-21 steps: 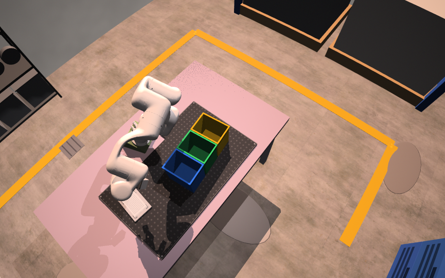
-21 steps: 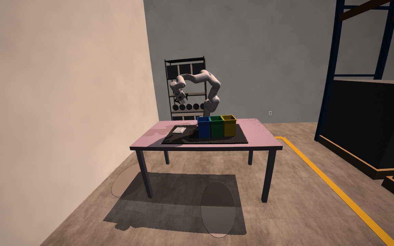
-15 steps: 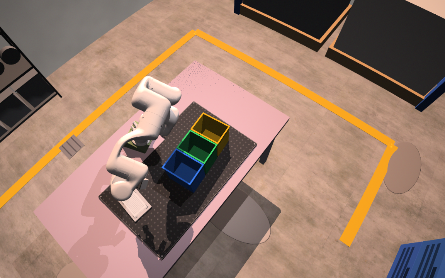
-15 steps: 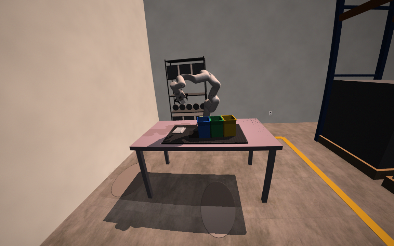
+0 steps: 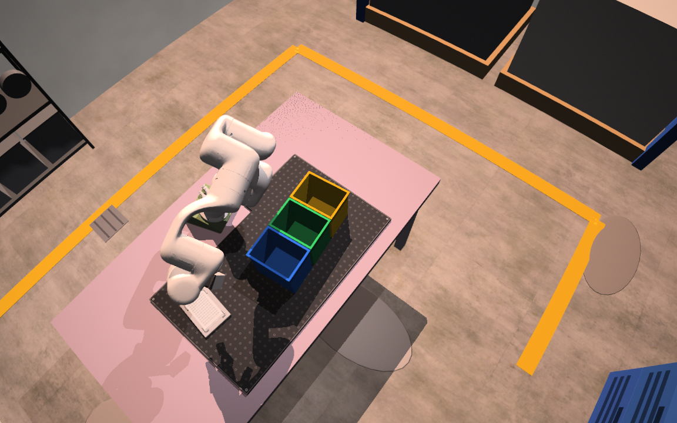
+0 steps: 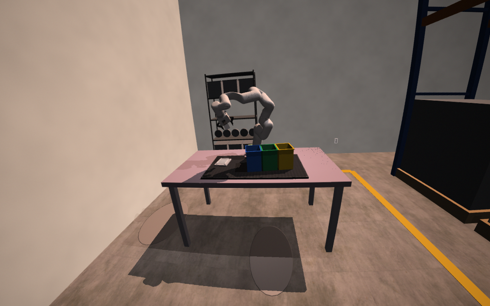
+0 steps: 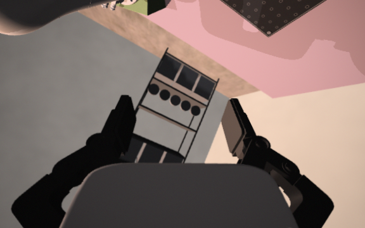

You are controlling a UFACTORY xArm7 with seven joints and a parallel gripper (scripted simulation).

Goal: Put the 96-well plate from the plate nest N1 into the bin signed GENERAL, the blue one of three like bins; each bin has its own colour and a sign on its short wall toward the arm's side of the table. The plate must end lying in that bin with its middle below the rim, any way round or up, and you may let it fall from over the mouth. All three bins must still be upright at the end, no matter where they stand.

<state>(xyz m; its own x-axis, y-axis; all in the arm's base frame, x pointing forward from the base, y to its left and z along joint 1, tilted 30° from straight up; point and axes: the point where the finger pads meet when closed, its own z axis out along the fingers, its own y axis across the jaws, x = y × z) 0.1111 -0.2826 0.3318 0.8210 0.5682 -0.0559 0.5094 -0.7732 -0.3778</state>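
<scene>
My gripper is now 34 cm above the 96-well plate, 7 cm to the left of it and 3 cm short of it. Also, from my hand: plate nest N1 (35 cm below, 7 cm to the right, 3 cm ahead); green bin (38 cm to the left, 26 cm below, 7 cm ahead); blue bin (26 cm below, 25 cm to the left, 10 cm ahead).
</scene>
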